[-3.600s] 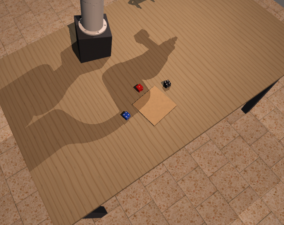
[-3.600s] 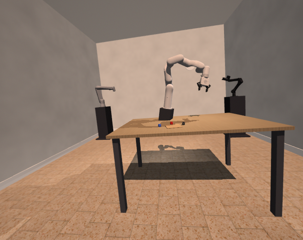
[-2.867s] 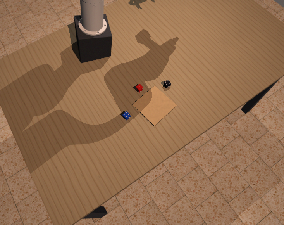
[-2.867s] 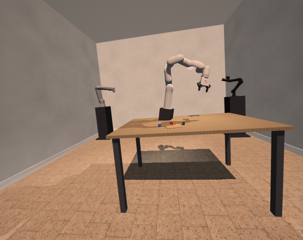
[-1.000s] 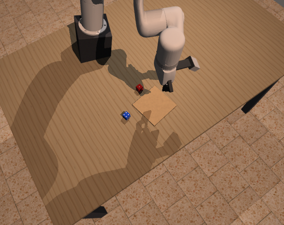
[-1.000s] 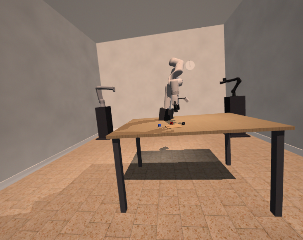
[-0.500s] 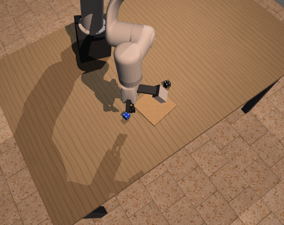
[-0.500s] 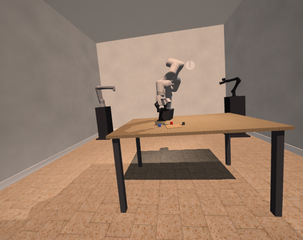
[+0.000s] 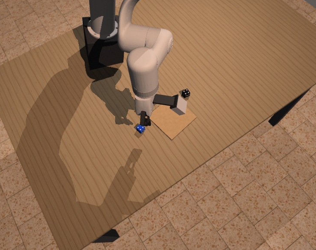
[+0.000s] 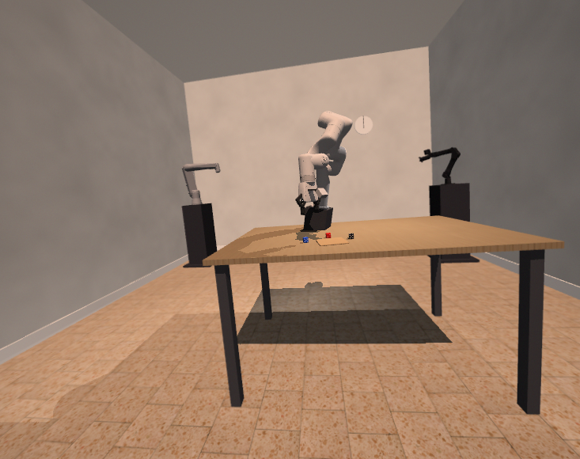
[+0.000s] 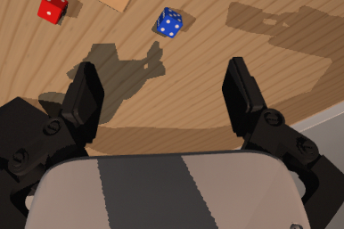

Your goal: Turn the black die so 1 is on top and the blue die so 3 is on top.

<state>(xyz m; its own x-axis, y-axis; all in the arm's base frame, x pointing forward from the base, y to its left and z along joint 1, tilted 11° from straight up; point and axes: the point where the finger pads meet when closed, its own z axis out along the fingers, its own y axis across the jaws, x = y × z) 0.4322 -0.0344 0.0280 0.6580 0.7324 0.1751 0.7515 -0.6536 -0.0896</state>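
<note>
Now: hand 20 mm past the blue die, 40 mm to the left of it and 150 mm above it. The rest, counted from my hand: tan mat 100 mm to the left, 160 mm below; red die 110 mm behind, 80 mm to the left, 150 mm below; black die 60 mm behind, 200 mm to the left, 150 mm below.
</note>
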